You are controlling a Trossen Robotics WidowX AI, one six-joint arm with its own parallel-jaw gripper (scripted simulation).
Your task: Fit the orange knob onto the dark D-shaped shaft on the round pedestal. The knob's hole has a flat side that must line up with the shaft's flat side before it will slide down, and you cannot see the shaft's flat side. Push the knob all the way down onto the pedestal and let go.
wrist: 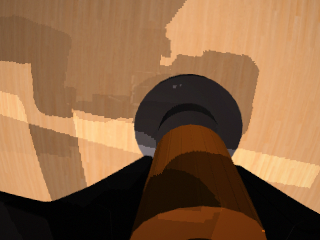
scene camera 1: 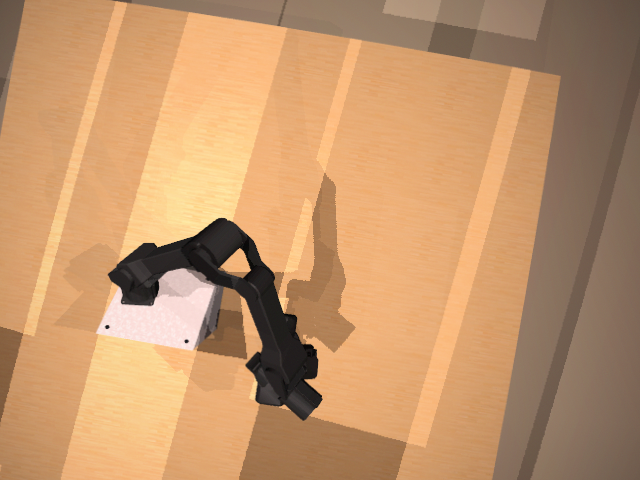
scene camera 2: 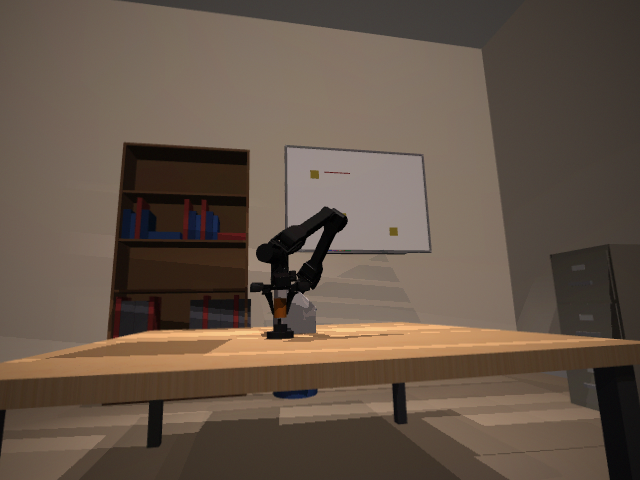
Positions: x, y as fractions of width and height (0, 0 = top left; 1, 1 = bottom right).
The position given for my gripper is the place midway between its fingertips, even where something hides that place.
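Note:
Dark round pedestal (wrist: 0.56, 0.42). My gripper (scene camera 1: 0.44, 0.73), (wrist: 0.60, 0.70), holding an orange knob.

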